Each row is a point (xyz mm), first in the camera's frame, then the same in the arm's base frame.
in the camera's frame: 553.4 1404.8 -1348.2
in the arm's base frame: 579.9 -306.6 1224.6
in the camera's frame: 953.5 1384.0 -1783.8
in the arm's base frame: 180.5 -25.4 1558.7
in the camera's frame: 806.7 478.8 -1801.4
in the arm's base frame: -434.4 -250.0 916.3
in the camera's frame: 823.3 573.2 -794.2
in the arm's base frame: 305.9 14.6 279.6
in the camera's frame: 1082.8 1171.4 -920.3
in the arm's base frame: 582.4 287.3 818.3
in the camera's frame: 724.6 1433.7 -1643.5
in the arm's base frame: 362.3 -209.0 1470.5
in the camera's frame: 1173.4 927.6 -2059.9
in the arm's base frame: -376.7 81.8 1454.1
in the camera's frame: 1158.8 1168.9 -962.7
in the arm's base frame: 534.7 350.5 854.6
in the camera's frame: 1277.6 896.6 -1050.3
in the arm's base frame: 257.0 420.9 736.8
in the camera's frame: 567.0 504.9 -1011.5
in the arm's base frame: 170.4 -291.1 355.4
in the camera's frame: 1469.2 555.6 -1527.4
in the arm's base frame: -347.8 462.8 851.2
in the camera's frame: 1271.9 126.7 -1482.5
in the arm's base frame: -574.0 245.5 495.6
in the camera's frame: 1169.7 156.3 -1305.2
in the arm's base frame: -410.5 191.5 381.1
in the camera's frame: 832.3 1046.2 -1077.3
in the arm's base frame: 446.1 -3.3 812.5
